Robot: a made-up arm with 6 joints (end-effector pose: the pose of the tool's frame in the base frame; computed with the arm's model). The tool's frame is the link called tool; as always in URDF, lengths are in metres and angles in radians.
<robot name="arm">
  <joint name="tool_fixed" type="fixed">
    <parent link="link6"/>
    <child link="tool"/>
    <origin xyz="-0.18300 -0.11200 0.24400" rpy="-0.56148 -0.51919 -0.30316"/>
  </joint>
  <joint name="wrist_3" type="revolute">
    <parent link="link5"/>
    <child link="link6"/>
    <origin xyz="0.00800 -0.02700 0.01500"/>
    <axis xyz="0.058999 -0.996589 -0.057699"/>
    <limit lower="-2.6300" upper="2.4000" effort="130" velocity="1.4"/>
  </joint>
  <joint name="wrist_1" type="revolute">
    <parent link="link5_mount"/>
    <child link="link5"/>
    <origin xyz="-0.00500 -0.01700 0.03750"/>
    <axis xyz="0 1 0"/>
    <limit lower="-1.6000" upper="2.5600" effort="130" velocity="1.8"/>
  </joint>
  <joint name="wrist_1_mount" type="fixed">
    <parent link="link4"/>
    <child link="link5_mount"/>
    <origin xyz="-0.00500 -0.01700 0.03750"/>
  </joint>
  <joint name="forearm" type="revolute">
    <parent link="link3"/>
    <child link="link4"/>
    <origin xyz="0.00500 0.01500 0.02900"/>
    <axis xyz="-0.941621 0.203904 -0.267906"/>
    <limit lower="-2.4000" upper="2.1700" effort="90" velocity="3.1"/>
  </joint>
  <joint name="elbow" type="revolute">
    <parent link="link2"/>
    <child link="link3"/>
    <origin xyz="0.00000 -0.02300 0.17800"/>
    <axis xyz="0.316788 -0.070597 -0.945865"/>
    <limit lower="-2.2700" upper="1.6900" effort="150" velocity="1.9"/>
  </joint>
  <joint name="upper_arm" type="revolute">
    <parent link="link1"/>
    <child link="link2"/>
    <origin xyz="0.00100 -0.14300 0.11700"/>
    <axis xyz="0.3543 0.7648 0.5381"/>
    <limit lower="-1.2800" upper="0.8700" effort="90" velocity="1.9"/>
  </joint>
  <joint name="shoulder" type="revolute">
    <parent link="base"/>
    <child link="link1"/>
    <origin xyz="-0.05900 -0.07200 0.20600"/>
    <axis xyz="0 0 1"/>
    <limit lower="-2.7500" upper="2.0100" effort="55" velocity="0.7"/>
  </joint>
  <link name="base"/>
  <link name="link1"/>
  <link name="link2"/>
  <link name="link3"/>
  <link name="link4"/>
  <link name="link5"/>
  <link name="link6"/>
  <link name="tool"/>
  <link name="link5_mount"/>
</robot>
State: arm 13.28 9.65 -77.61 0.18 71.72 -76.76
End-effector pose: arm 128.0 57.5 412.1 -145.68 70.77 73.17
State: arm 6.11 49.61 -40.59 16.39 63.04 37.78
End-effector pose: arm 348.2 -244.7 799.8 -37.59 -0.92 59.84
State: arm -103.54 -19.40 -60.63 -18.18 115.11 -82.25
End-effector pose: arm -271.1 -161.7 304.3 52.41 149.89 40.55
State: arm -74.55 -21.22 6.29 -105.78 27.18 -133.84
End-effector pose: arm -68.1 -311.7 649.9 -16.00 29.28 24.67
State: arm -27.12 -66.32 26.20 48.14 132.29 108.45
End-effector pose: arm -174.9 270.2 692.0 -66.38 17.22 -143.06
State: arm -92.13 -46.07 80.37 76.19 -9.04 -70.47
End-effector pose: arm -326.0 167.6 857.6 -75.79 -71.06 125.59
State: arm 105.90 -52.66 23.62 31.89 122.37 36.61
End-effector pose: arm 146.9 -262.1 838.4 -52.87 8.69 23.01
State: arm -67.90 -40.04 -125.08 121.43 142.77 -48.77
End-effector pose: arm 17.4 111.9 670.6 36.34 -59.70 131.68
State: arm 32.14 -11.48 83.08 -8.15 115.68 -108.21
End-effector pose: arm 1.5 -146.9 252.5 37.02 109.99 109.63
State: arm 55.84 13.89 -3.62 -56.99 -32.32 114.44
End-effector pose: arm 0.2 -50.0 294.2 76.81 -47.68 -93.11
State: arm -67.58 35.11 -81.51 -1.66 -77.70 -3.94
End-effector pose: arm -362.4 -526.9 477.2 14.65 -77.54 -27.18
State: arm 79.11 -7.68 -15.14 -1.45 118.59 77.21
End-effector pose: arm 181.6 -126.7 915.3 -47.74 -28.55 64.59
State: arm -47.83 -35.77 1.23 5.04 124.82 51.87
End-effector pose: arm -280.7 -102.8 886.5 -34.76 51.39 -82.44
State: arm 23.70 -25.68 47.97 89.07 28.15 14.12
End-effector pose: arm 44.5 15.5 859.5 -98.71 28.03 -66.57
